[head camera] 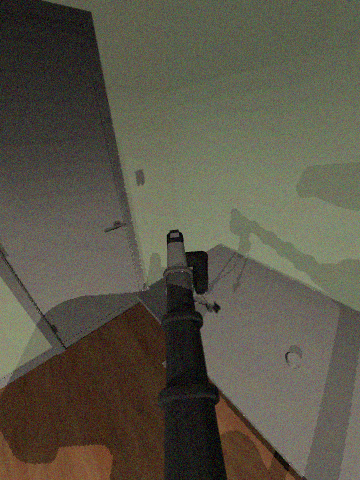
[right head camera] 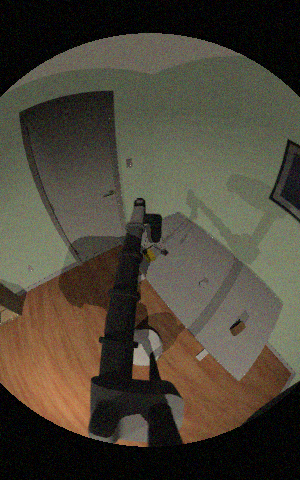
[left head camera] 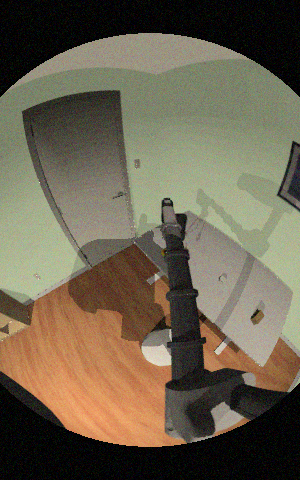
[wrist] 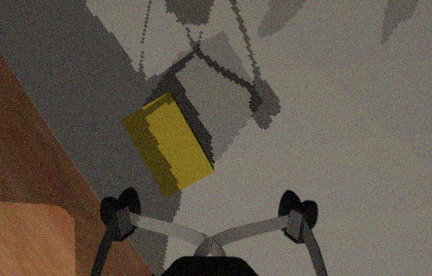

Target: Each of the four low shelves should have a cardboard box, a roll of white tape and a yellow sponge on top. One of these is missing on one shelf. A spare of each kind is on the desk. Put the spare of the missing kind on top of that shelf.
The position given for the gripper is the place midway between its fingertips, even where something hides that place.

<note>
In view: the gripper (wrist: 209, 206), a yellow sponge (wrist: 164, 138), a grey desk (head camera: 264, 315) and a grey door (left head camera: 76, 145).
The grey desk is seen too in the right head camera view (right head camera: 233, 292), in the left head camera view (left head camera: 249, 286) and in the wrist view (wrist: 323, 105).
</note>
